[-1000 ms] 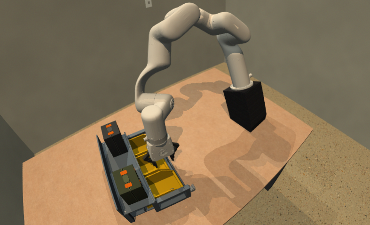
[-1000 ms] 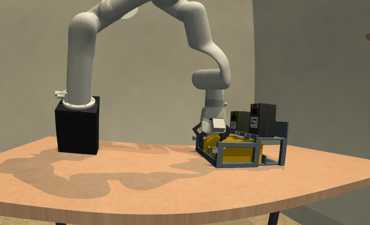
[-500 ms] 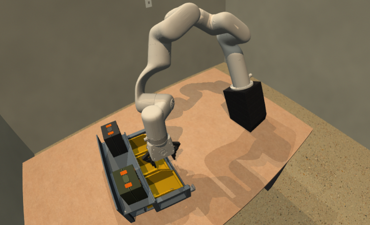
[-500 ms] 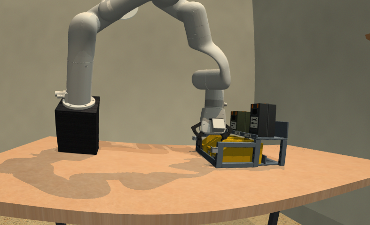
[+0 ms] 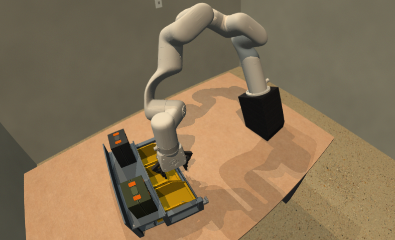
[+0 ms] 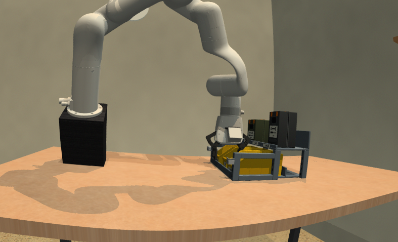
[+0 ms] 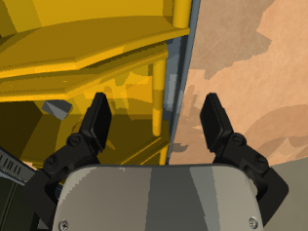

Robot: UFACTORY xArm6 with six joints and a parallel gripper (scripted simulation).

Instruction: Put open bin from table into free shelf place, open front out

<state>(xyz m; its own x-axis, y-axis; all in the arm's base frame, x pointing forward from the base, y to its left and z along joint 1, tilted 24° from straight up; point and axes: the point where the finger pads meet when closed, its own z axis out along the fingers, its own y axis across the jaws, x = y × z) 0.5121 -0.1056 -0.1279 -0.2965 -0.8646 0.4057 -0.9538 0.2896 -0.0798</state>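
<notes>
My hand is 4 cm above the shelf lip, 2 cm past it and 1 cm to the right of it. Also, from my hand: black box: 16 cm to the right, 12 cm ahead, 11 cm above; olive box: 19 cm ahead, 10 cm above, 6 cm to the left.
</notes>
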